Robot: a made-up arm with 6 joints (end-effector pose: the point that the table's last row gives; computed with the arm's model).
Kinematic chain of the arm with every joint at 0, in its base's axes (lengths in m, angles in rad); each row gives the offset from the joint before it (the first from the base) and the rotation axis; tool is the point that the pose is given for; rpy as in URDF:
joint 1: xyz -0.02 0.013 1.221 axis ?
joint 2: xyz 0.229 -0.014 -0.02 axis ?
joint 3: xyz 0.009 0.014 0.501 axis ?
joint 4: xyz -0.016 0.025 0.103 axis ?
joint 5: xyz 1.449 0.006 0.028 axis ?
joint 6: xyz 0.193 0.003 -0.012 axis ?
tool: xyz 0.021 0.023 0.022 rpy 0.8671 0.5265 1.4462
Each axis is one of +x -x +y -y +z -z.
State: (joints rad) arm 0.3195 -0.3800 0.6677 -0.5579 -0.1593 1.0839
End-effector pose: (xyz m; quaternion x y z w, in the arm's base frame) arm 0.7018 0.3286 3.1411 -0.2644 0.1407 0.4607 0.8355
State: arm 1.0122 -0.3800 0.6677 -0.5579 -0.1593 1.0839
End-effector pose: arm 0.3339 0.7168 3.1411 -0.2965 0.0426 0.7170 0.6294
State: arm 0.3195 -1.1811 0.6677 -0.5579 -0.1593 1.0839
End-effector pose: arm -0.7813 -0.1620 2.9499 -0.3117 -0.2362 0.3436 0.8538
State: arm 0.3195 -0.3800 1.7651 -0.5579 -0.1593 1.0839
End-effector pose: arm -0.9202 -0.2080 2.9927 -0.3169 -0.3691 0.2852 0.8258
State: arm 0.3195 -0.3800 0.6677 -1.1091 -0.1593 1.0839
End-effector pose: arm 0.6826 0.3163 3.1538 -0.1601 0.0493 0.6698 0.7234
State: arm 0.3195 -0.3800 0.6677 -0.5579 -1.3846 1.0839
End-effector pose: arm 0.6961 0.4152 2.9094 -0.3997 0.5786 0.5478 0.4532
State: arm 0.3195 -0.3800 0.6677 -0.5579 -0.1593 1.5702
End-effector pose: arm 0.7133 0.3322 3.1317 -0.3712 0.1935 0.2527 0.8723
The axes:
joint 1: +z
joint 2: +y
joint 3: -y
joint 4: -x
joint 5: -y
joint 6: -x

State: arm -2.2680 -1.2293 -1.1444 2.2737 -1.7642 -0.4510
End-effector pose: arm -0.8555 -0.7829 1.7036 -0.4185 -0.0488 0.8703 0.2551
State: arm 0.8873 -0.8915 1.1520 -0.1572 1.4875 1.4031
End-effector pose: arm -0.7543 -0.8542 2.6853 0.3470 -0.6992 -0.0399 0.6237
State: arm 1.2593 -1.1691 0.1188 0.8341 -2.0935 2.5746
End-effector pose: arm 0.0883 0.1053 2.6459 -0.8577 0.5007 -0.0994 0.0612
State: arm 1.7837 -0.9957 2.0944 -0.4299 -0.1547 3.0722
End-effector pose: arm 0.3362 -1.7787 1.5041 0.3600 0.0075 0.0172 0.9328
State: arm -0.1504 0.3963 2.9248 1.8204 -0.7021 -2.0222
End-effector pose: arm -0.9818 0.0806 2.4548 -0.2447 -0.7524 0.3280 0.5161
